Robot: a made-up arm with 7 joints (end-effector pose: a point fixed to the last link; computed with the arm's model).
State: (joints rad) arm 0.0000 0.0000 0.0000 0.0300 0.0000 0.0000 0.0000
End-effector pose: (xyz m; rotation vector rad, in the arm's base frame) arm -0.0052 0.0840 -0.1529 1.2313 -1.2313 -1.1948
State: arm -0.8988 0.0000 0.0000 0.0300 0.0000 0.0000 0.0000
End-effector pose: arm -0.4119 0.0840 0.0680 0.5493 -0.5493 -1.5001
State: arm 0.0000 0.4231 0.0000 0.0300 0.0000 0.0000 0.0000
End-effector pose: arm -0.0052 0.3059 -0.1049 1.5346 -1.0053 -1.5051
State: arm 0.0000 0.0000 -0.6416 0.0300 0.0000 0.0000 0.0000
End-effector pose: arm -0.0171 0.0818 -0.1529 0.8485 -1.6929 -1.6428
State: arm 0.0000 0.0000 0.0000 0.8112 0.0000 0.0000 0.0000
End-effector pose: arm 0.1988 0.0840 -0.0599 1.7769 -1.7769 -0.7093
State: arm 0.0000 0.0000 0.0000 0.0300 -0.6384 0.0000 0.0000
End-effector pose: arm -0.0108 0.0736 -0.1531 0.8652 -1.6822 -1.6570
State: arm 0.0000 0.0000 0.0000 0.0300 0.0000 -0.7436 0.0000
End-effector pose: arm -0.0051 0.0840 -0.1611 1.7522 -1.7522 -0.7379
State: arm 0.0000 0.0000 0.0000 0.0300 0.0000 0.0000 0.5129
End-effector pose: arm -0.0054 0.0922 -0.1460 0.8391 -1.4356 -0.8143
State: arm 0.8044 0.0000 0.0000 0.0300 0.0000 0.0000 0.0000
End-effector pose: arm 0.3860 0.0840 -0.0083 1.7920 -1.7920 -0.6913
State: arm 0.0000 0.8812 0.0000 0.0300 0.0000 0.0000 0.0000
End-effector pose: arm -0.0052 0.5008 0.0444 1.8415 -0.6853 -1.8218
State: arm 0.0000 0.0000 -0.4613 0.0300 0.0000 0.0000 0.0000
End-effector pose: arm -0.0136 0.0816 -0.1529 0.9713 -1.5674 -1.5211
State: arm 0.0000 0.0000 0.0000 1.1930 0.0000 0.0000 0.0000
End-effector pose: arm 0.2583 0.0840 0.0347 2.0148 -2.0148 -0.3852
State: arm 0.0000 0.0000 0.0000 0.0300 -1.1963 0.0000 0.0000
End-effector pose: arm -0.0201 0.0689 -0.1533 0.4148 -2.0343 -2.0227
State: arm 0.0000 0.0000 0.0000 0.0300 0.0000 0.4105 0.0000
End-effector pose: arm -0.0027 0.0840 -0.1490 0.9245 -0.9245 -1.3655
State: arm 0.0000 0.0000 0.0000 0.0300 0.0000 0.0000 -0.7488
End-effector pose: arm -0.0047 0.0803 -0.1679 1.7655 -0.7694 -1.7133
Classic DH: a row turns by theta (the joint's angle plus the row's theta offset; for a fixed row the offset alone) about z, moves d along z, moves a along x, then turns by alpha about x. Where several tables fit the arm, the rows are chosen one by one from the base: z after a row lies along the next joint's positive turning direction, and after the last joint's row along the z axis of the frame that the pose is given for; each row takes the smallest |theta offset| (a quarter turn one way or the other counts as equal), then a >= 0, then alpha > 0; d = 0 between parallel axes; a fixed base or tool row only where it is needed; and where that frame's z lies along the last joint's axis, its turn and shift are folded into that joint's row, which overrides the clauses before.
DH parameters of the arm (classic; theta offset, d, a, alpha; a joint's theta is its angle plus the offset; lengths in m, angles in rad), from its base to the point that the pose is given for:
base (fixed): 0 0.3792 0.0205 1.5708
joint 1: 1.5708 -0.0832 0.0086 1.5708
joint 2: -1.5708 -0.0349 0.0176 -1.5708
joint 3: 1.5708 -0.2465 0.0017 -1.5708
joint 4: 0 0.0134 0.0164 1.5708
joint 5: 0 -0.2987 -0.029 1.5708
joint 6: -1.5708 0.0139 0.0079 -1.5708
joint 7: -0.9566 0 -0.0212 0
tool (fixed): 2.5274 0.0105 0 0

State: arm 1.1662 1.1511 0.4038 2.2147 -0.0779 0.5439 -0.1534
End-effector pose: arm 0.0356 0.1817 0.5729 -1.6492 0.0819 -0.4127
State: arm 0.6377 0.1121 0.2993 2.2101 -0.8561 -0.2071 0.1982
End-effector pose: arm 0.2166 0.1532 0.4500 -1.4994 0.6247 -0.0597
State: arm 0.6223 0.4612 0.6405 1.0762 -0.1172 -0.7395 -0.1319
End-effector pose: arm 0.3324 0.4002 0.2736 -2.0572 0.7170 -0.4657
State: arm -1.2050 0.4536 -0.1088 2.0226 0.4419 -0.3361 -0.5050
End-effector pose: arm 0.0131 0.1097 0.1250 2.1467 -1.5854 -0.4425
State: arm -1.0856 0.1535 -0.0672 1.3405 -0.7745 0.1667 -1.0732
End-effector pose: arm -0.1382 0.1028 -0.0036 -1.5992 1.1468 1.8678
